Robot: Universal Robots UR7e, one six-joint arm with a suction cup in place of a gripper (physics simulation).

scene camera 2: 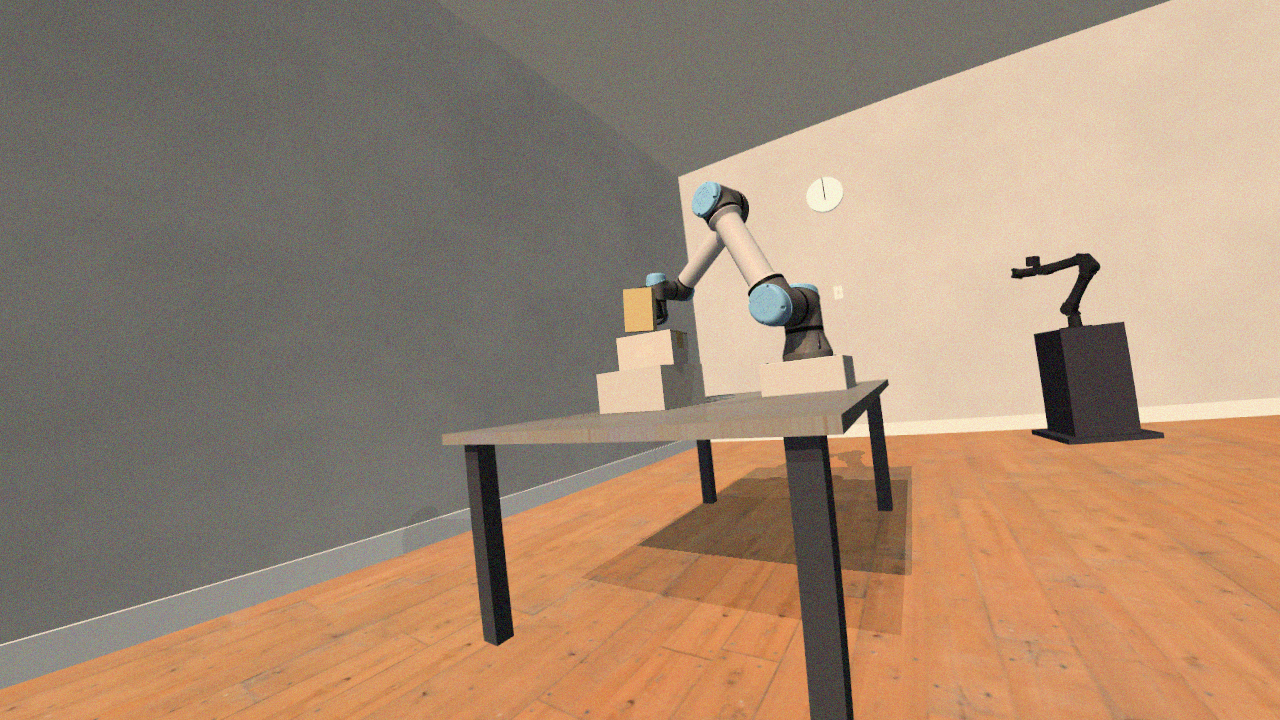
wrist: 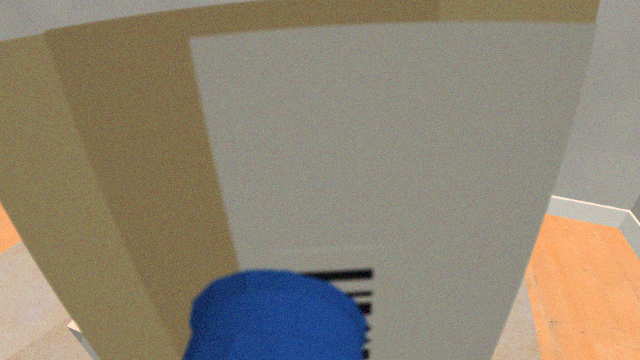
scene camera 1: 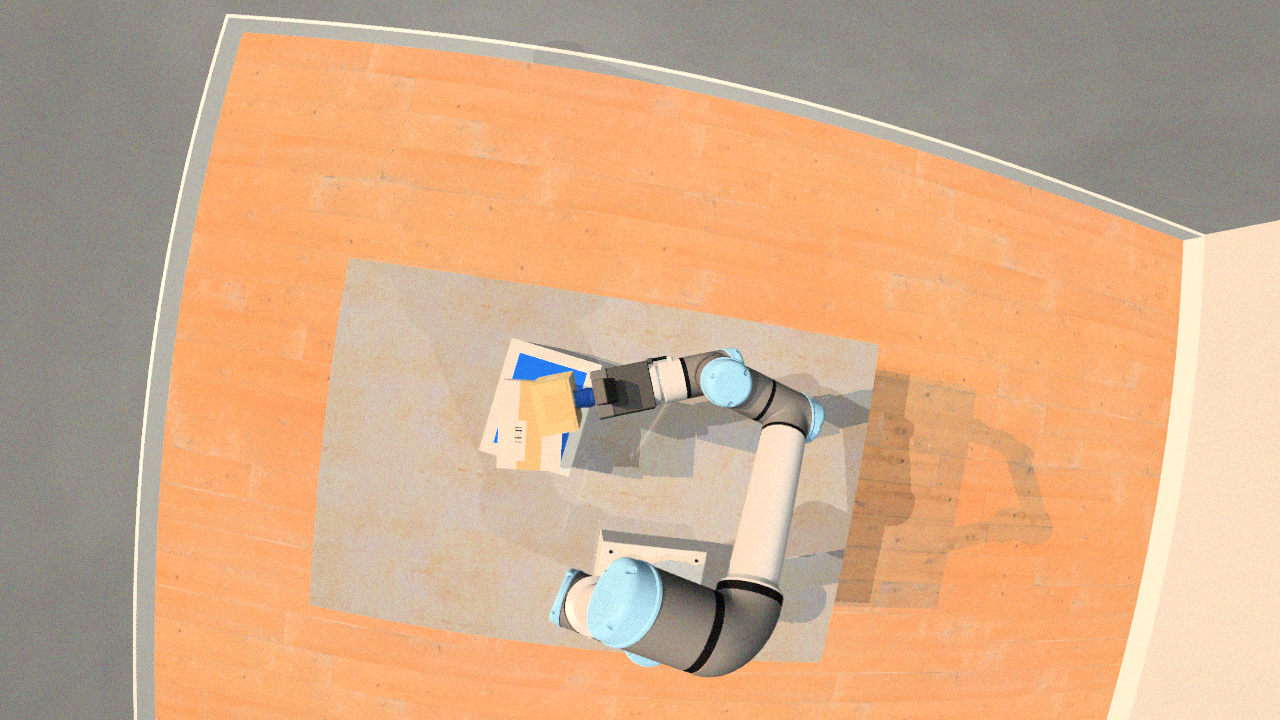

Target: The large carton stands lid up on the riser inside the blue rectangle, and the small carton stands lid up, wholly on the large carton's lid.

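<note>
My suction gripper is on the labelled, taped lid face of the small tan carton and holds it on its side, lid facing sideways toward the arm. The small carton is over the large carton, close above its lid; whether they touch is unclear. The large carton stands lid up, with tape and a barcode label, on the white riser. The blue rectangle shows around it; its lower edge is hidden, so full containment is unclear.
The riser stands on the grey table. The arm's white base block stands near the table's lower edge in the first scene view. A dark pedestal with another arm stands far off on the floor.
</note>
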